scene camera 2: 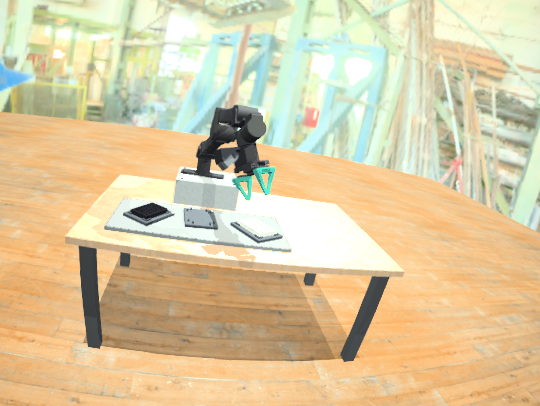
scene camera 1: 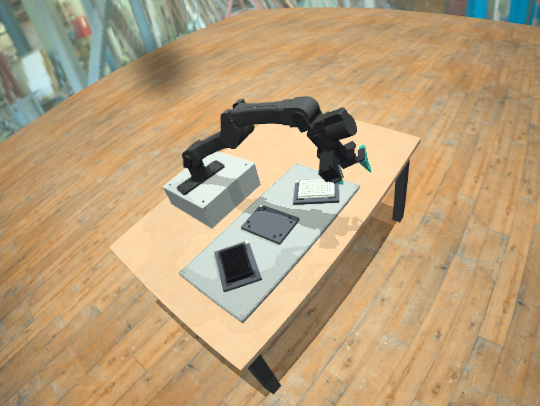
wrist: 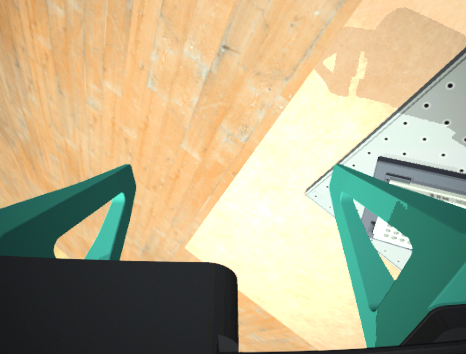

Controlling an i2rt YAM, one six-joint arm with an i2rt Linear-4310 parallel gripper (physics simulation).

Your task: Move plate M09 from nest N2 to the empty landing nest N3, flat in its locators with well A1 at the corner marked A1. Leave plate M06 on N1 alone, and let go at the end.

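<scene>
A white well plate (scene camera 1: 316,188) (scene camera 2: 257,227) (wrist: 387,231) sits in a dark nest (scene camera 1: 315,201) (wrist: 425,171) at one end of the grey board. A black well plate (scene camera 1: 235,262) (scene camera 2: 149,210) sits in another dark nest at the opposite end. The empty landing nest N3 (scene camera 1: 270,225) (scene camera 2: 200,218) lies between them. I cannot read labels, so which plate is M09 I cannot tell, nor the A1 marks. My gripper (scene camera 1: 356,177) (scene camera 2: 257,196) (wrist: 232,175) is open and empty, above the table beyond the white plate's end. In the wrist view the right finger partly hides the white plate.
The grey perforated board (scene camera 1: 200,270) (scene camera 2: 115,222) (wrist: 425,127) carries the nests on a wooden table (scene camera 1: 150,240) (scene camera 2: 345,240). The arm stands on a grey box (scene camera 1: 212,205) (scene camera 2: 205,195) beside the board. The table edge and the floor beyond show in the wrist view.
</scene>
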